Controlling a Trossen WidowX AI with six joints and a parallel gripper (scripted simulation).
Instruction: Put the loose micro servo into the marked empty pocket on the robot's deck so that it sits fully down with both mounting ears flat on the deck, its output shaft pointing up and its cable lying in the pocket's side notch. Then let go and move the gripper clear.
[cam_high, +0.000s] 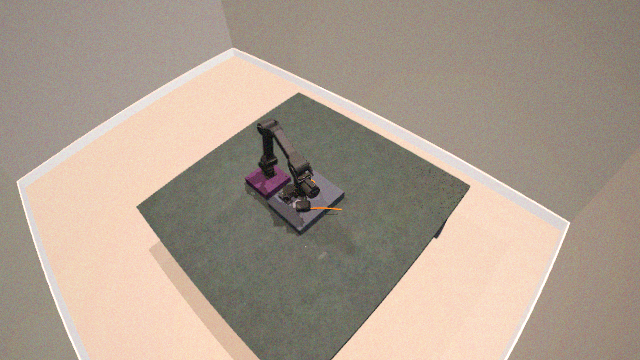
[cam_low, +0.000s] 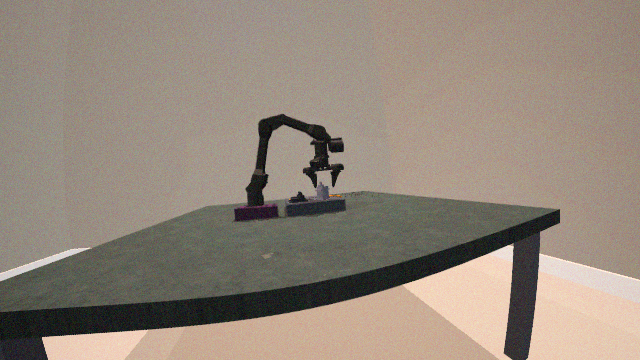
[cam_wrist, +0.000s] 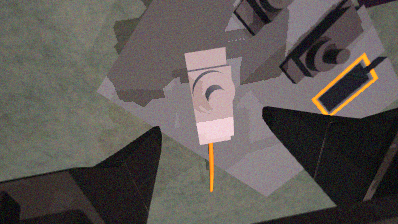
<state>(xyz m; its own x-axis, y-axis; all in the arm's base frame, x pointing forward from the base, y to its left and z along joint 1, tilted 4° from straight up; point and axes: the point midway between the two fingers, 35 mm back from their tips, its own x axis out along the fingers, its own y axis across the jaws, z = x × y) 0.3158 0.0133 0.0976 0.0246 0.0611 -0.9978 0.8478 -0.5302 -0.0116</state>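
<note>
The grey deck lies 70 mm below my gripper tip, 50 mm to the left of it and 20 mm behind it.
</note>
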